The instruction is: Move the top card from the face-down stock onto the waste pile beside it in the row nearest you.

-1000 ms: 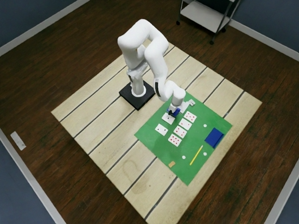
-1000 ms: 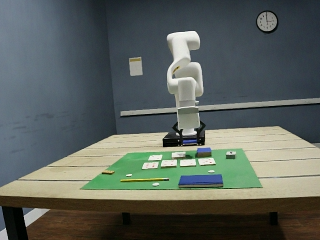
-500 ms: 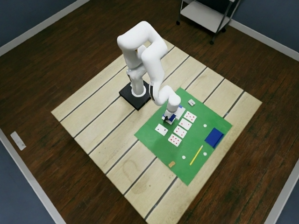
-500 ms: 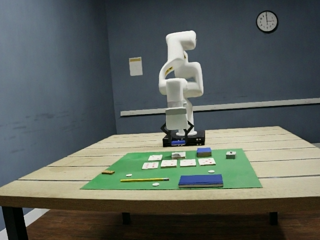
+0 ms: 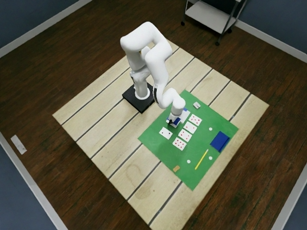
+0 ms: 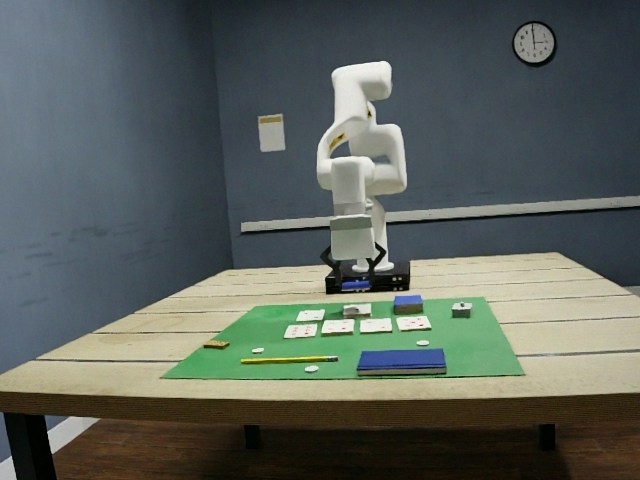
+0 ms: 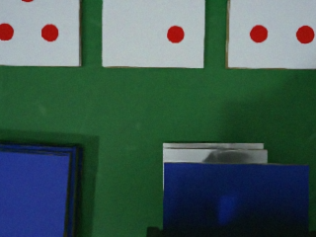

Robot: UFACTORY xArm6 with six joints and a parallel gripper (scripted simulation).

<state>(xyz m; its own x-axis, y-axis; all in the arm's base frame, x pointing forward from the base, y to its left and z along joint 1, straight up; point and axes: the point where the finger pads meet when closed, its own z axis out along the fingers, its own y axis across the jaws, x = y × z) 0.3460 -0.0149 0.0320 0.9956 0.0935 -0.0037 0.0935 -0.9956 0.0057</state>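
Right now my hand is 110 mm to the left of the face-up card, 80 mm above it and 20 mm short of it. Round my hand: yellow pencil 340 mm ahead, 90 mm to the right, 80 mm below; then green mat 150 mm ahead, 90 mm below; then grey block 240 mm to the left, 60 mm below, 60 mm ahead.
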